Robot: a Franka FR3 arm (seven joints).
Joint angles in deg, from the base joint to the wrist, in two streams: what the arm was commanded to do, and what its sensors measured. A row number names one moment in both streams.
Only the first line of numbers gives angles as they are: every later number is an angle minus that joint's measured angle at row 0.
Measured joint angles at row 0:
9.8, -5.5, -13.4, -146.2, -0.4, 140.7, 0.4
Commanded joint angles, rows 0 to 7:
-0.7, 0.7, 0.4, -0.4, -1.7, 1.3, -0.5
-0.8, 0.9, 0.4, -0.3, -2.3, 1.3, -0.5
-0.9, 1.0, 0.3, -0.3, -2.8, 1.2, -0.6
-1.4, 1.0, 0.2, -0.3, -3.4, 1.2, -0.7
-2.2, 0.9, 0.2, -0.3, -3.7, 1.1, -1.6
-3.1, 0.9, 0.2, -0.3, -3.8, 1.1, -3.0
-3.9, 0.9, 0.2, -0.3, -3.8, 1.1, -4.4
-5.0, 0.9, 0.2, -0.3, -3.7, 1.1, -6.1
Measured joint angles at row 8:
-1.8, -0.1, 0.0, 0.1, -3.0, 0.0, -1.9
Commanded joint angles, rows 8 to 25:
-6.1, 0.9, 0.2, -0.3, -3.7, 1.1, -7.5
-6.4, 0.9, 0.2, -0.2, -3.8, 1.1, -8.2
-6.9, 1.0, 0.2, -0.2, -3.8, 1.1, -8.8
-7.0, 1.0, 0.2, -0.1, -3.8, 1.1, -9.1
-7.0, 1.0, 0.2, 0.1, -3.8, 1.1, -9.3
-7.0, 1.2, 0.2, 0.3, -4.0, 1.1, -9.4
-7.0, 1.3, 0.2, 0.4, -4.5, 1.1, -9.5
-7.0, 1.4, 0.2, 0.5, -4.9, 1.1, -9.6
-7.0, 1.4, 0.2, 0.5, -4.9, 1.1, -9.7
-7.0, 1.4, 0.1, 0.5, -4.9, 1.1, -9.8
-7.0, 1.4, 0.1, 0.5, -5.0, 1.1, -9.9
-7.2, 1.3, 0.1, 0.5, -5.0, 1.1, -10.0
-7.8, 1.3, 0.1, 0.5, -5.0, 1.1, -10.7
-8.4, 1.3, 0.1, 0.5, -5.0, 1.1, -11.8
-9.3, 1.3, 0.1, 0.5, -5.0, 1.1, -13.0
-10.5, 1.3, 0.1, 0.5, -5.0, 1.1, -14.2
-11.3, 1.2, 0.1, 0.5, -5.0, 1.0, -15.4
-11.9, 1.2, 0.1, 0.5, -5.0, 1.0, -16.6
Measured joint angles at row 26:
-8.6, 0.0, -0.1, 0.4, -4.2, 0.1, -12.6
